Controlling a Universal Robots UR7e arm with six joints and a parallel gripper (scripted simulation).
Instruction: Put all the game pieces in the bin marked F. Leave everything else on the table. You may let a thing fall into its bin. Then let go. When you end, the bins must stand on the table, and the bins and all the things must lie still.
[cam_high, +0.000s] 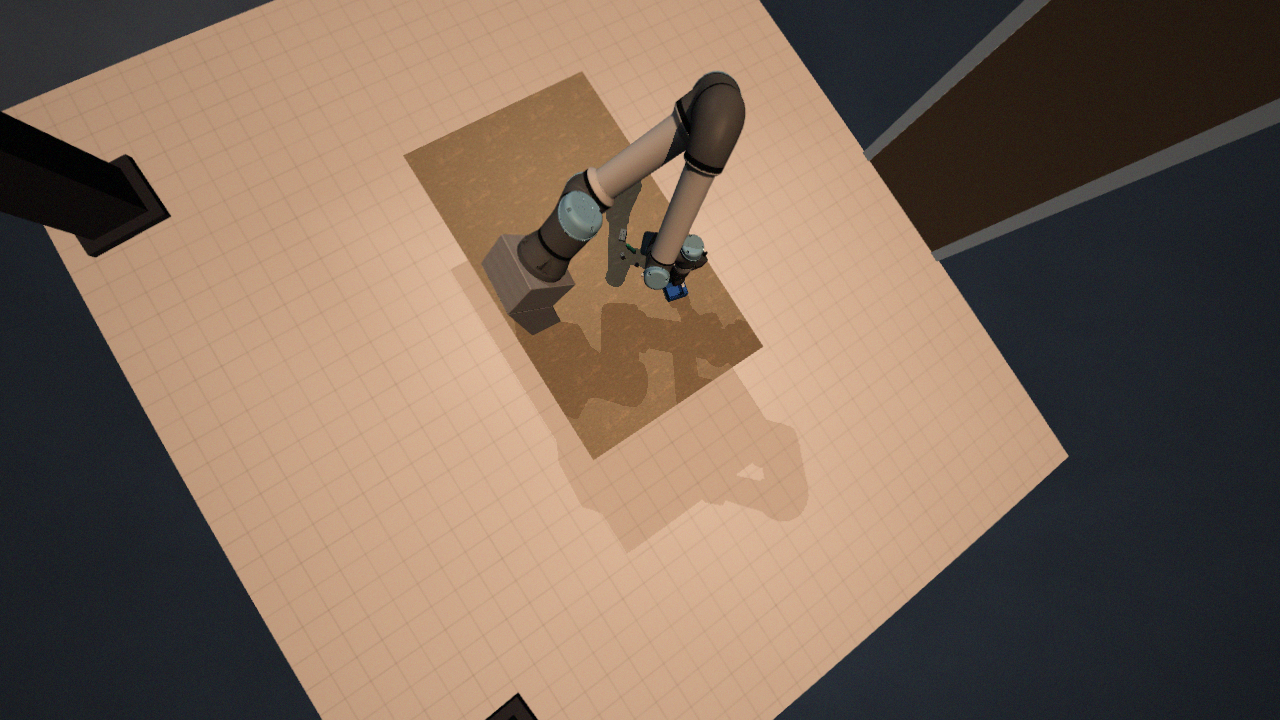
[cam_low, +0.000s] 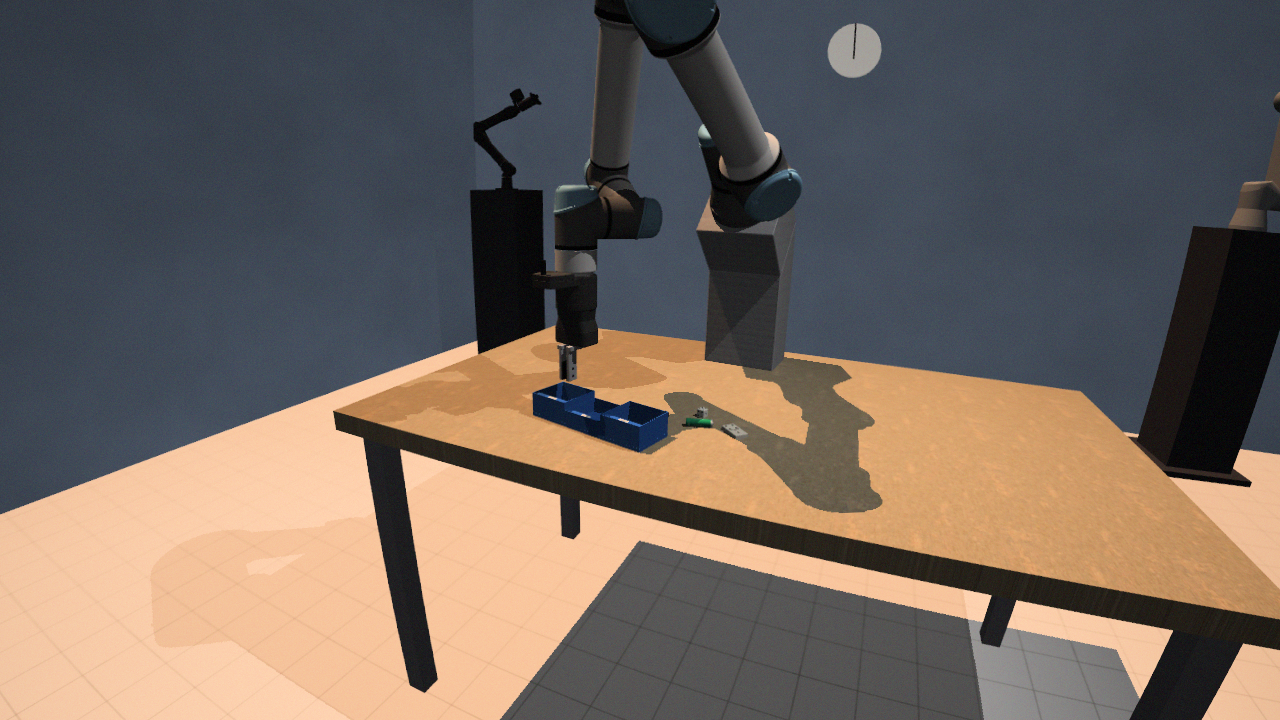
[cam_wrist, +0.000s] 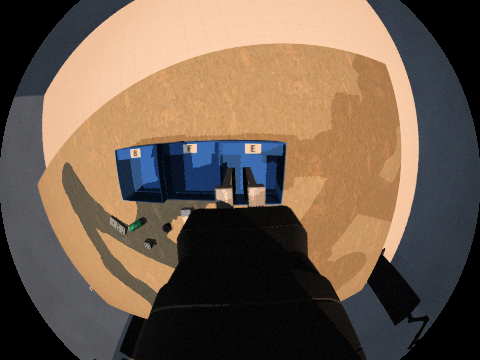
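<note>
Right now the blue bin is 10 mm ahead of my hand, 60 mm to the left of it and 70 mm below it. Also, from my hand: green cylinder 50 mm behind, 240 mm to the left, 90 mm below; black piece 80 mm behind, 160 mm to the left, 90 mm below; pale flat block 70 mm behind, 110 mm to the left, 90 mm below.
</note>
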